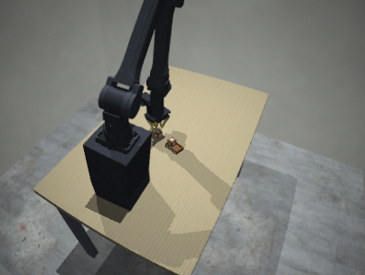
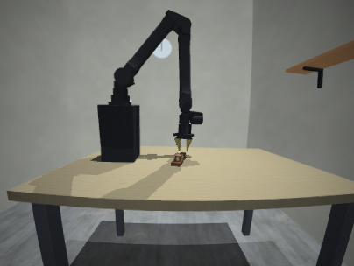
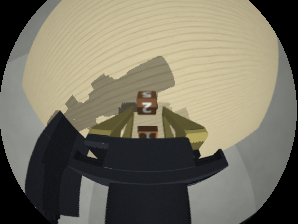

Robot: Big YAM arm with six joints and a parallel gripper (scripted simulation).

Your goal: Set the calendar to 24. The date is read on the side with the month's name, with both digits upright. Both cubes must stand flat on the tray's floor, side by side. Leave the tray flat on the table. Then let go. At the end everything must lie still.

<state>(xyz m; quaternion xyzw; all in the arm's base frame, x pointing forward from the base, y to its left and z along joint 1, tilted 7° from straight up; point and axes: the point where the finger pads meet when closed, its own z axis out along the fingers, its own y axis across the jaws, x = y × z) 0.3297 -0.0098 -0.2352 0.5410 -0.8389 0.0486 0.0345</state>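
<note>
Now: hand 3 cm above the brown digit cube. From my hand the other things lie so: brown tray: 10 cm to the right, 4 cm below, 4 cm behind.
</note>
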